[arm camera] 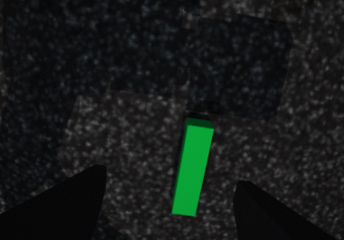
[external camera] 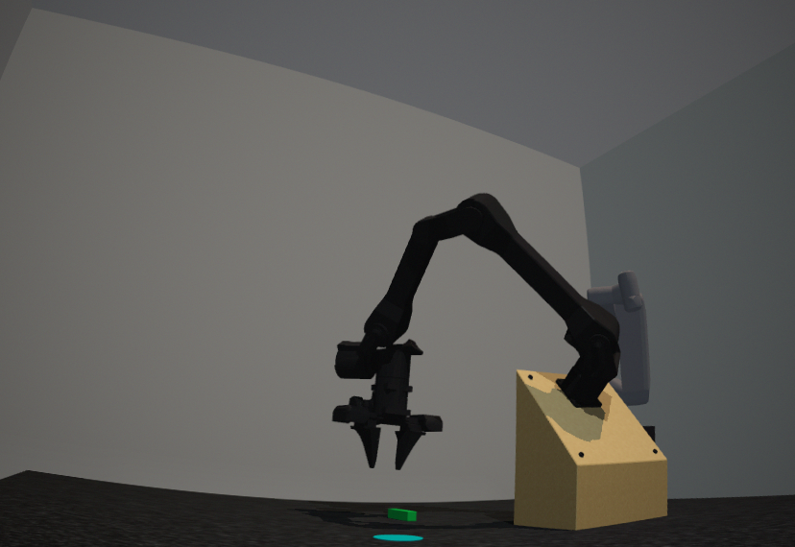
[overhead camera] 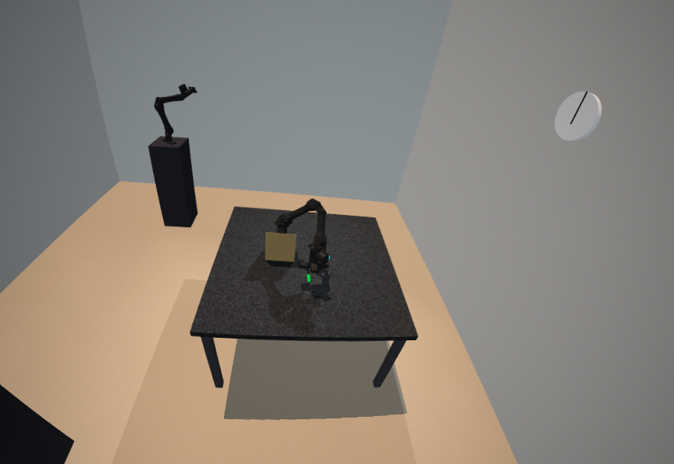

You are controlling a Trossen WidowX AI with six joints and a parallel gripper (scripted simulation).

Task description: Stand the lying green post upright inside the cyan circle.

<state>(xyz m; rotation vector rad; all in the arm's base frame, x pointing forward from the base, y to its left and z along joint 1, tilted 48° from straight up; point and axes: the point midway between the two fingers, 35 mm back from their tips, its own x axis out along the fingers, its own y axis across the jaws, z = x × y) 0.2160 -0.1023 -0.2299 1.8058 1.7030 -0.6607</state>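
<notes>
Right now the green post is 80 mm below my gripper tip, 30 mm to the left of it and 20 mm behind it. From my gripper tip the other things lie so: cyan circle 270 mm to the left, 120 mm ahead, 90 mm below.
</notes>
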